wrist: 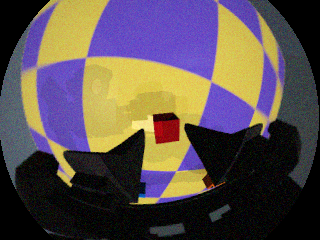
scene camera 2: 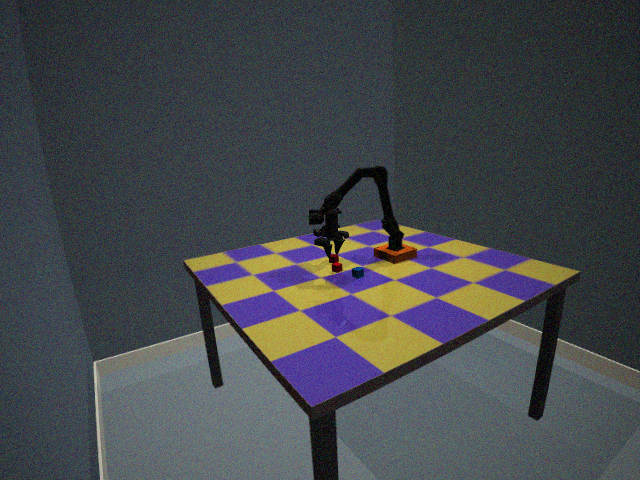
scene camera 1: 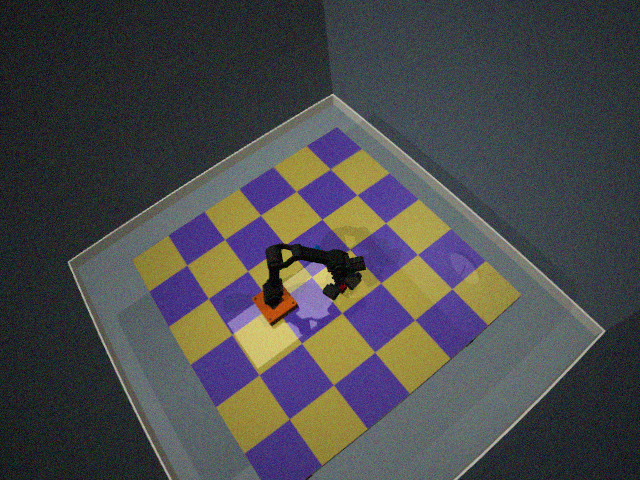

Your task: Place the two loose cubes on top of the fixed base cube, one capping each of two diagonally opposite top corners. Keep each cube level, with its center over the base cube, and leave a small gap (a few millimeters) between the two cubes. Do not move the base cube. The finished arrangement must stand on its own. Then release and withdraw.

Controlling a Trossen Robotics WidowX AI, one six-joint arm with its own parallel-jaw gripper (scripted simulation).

The gripper [wrist: 165,129] is open, holding nothing. Also in view: a red cube [wrist: 166,126].
